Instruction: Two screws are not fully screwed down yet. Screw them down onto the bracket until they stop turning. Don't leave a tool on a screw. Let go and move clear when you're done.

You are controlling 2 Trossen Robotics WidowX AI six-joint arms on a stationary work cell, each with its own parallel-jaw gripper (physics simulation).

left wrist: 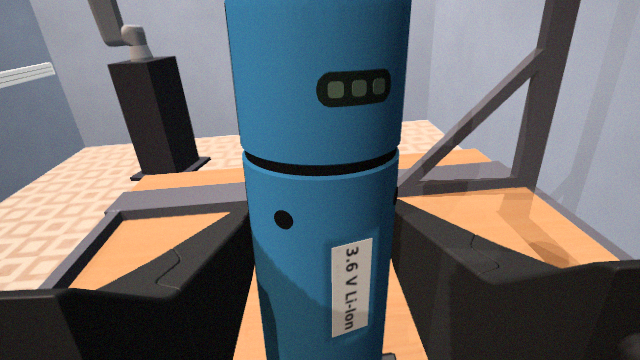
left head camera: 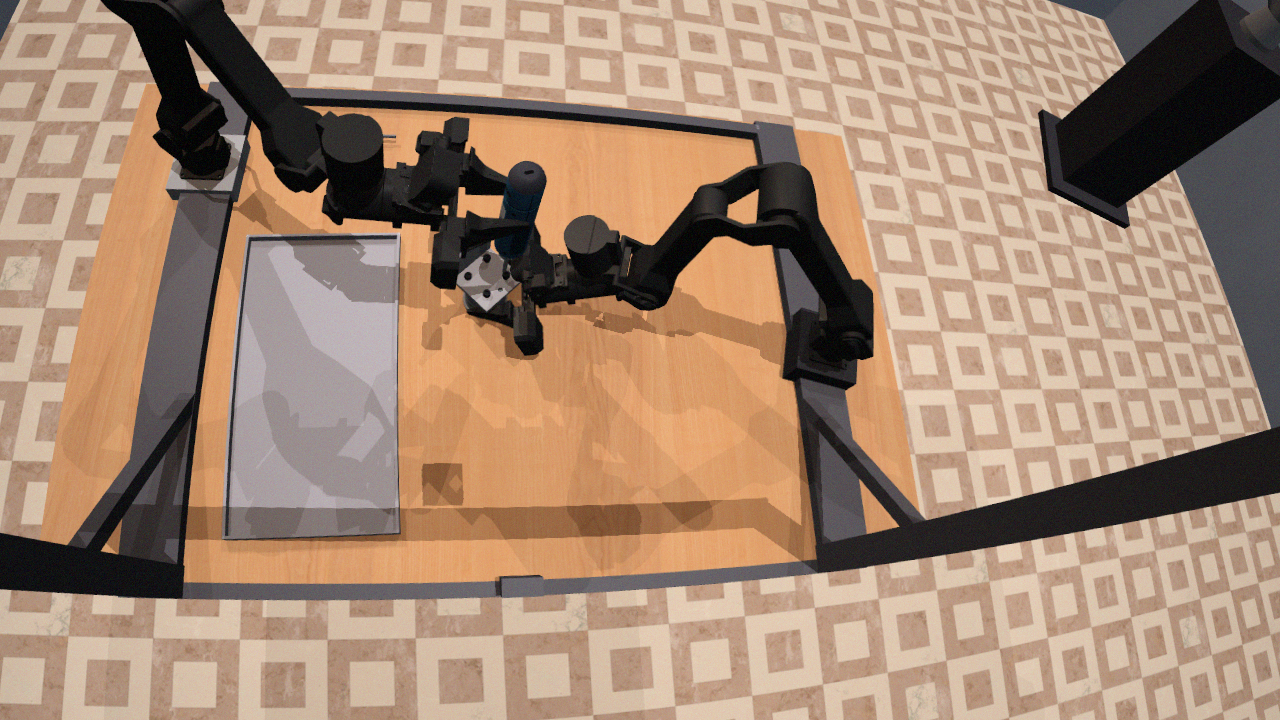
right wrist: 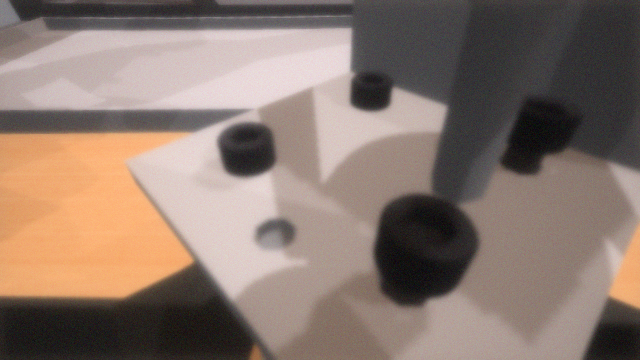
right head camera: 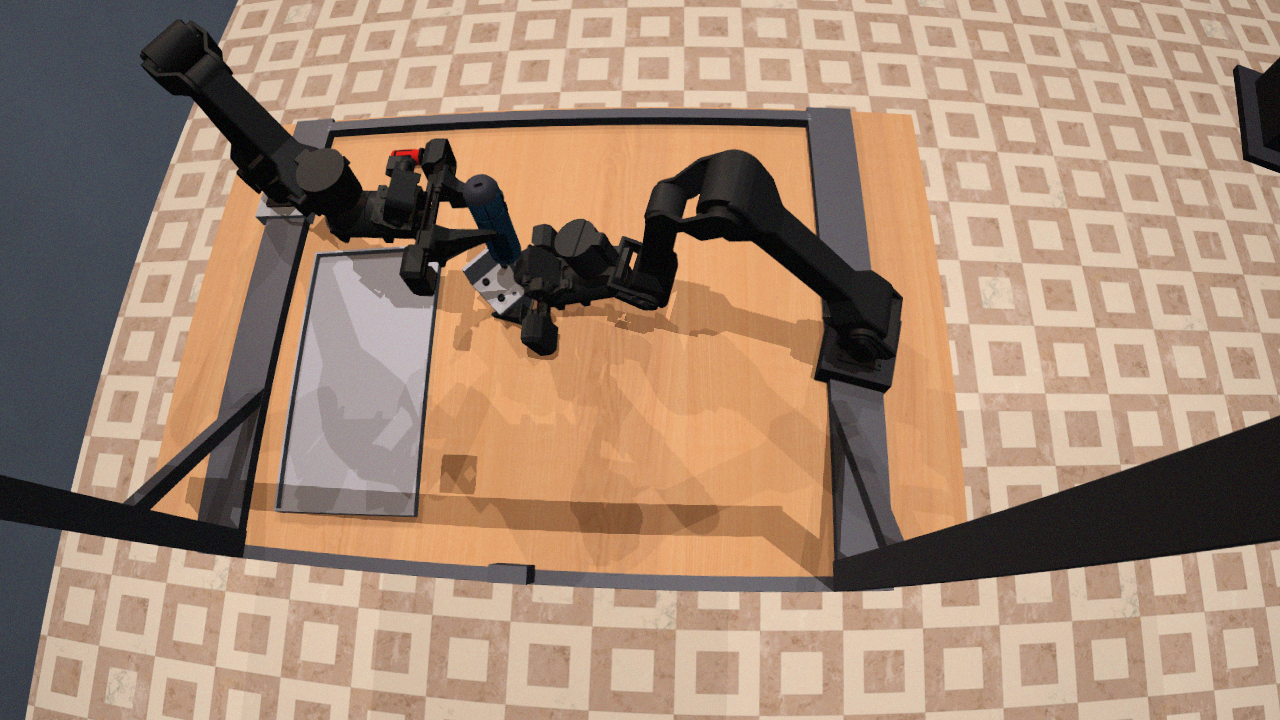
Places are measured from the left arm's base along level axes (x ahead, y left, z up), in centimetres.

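Pixels of known places: left gripper, between the fingertips: [left wrist: 320, 215] [left head camera: 529, 208] [right head camera: 500, 217]; right gripper, between the fingertips: [left head camera: 467, 292] [right head camera: 495, 297]; left arm's base, origin of its link: [left head camera: 205, 161]; right arm's base, origin of its link: [left head camera: 829, 345] [right head camera: 862, 344].
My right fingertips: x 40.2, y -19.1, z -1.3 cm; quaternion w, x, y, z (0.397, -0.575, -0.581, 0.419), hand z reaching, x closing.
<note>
For each thing: its top centre in the pictures, then the offset to it from my right fingertips. "spot": a spot on its surface instead.
- blue electric screwdriver, centre of its top: [left head camera: 525, 167] [right head camera: 475, 180] dx +5.2, dy +0.0, dz +30.1 cm
- right screw, centre of its top: [right wrist: 547, 106] dx +2.4, dy +2.6, dz +6.0 cm
- left screw, centre of its top: [right wrist: 244, 134] dx +2.5, dy -2.4, dz +5.5 cm
- far screw, centre of its top: [right wrist: 372, 78] dx +0.0, dy +0.0, dz +5.5 cm
- grey bit, a spot on its surface: [right wrist: 465, 160] spot: dx +4.9, dy +0.4, dz +6.8 cm
- shallow grey tray, centre of its top: [right wrist: 204, 49] [left head camera: 313, 373] [right head camera: 357, 372] dx -19.9, dy -12.5, dz -0.1 cm
- red item, centre of its top: [right head camera: 416, 152] dx -17.5, dy +26.2, dz +1.3 cm
My left gripper [left head camera: 517, 205] [right head camera: 481, 214] [left wrist: 320, 215] is shut on a blue electric screwdriver [left head camera: 523, 192] [right head camera: 494, 223] [left wrist: 310, 200], held steeply, bit down. My right gripper [left head camera: 492, 302] is shut on the pale bracket [left head camera: 489, 277] [right head camera: 477, 270] [right wrist: 215, 210], which is tilted towards its wrist camera. In the right wrist view, the near screw [right wrist: 425, 250] and right screw [right wrist: 545, 127] stand proud. The left screw [right wrist: 247, 149] and far screw [right wrist: 371, 91] sit lower. The grey bit [right wrist: 465, 160] hangs behind the near screw; whether it touches anything is unclear.
A shallow grey tray [left head camera: 375, 447] [right head camera: 393, 447] lies at the left of the table. A red item [right head camera: 405, 154] shows behind the left gripper. Dark frame beams [left head camera: 170, 304] [right head camera: 859, 268] edge the table. The arms nearly meet over the bracket.
</note>
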